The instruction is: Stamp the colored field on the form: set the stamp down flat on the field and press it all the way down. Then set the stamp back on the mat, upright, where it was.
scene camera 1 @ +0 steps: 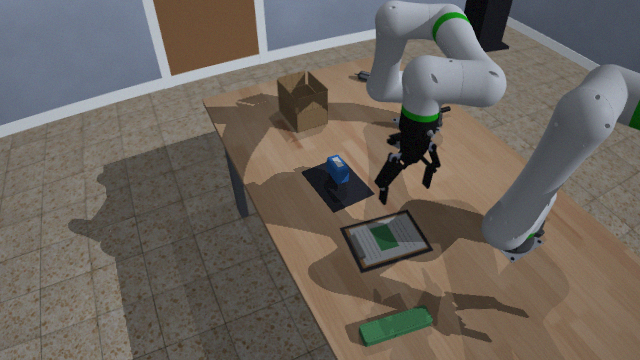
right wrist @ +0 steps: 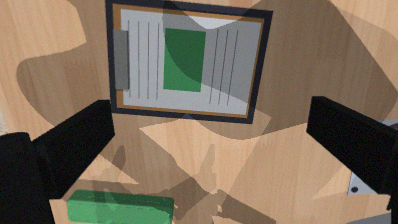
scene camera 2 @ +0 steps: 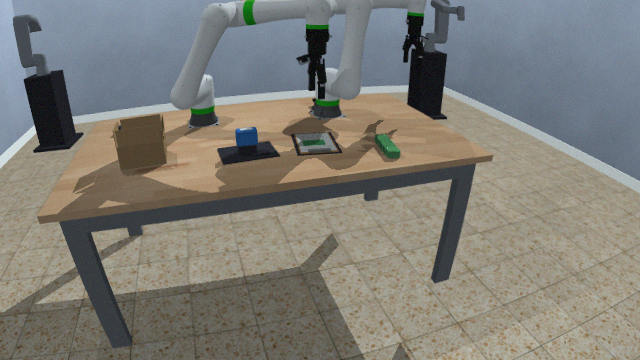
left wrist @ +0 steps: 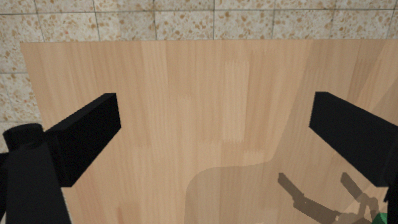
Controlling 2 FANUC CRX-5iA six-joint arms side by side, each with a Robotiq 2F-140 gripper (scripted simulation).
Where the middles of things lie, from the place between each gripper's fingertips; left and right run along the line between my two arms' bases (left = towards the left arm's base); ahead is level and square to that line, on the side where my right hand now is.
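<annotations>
Counting from my right hand (scene camera 1: 404, 193), I find the dark mat (scene camera 1: 357, 190) 8 cm ahead and 30 cm to the right, and it is 22 cm below.
As for my left gripper, it is 940 mm to the left of the dark mat and 510 mm short of it, and 270 mm above it.
</annotations>
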